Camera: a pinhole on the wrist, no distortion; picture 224 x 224 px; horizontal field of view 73.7 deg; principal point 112.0 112.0 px. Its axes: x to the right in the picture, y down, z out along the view. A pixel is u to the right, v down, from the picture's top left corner.
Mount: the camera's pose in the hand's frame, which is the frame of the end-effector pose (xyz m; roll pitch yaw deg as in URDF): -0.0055 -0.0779 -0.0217 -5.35 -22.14 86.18
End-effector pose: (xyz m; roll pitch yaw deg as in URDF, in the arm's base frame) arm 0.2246 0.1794 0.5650 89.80 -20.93 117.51
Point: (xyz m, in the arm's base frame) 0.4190 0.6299 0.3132
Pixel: 83 23
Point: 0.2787 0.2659 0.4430
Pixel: 101 81
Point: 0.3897 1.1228 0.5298
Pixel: outside the picture
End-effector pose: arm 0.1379 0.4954 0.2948 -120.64 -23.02 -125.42
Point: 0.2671 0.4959 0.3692
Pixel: 51 153
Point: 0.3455 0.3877 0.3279
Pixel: 114 102
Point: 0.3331 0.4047 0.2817
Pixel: 144 123
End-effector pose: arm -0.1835 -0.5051 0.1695 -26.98 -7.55 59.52
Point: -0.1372 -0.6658 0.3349
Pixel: 58 169
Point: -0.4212 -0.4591 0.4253
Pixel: outside the picture
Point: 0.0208 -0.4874 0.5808
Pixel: 65 13
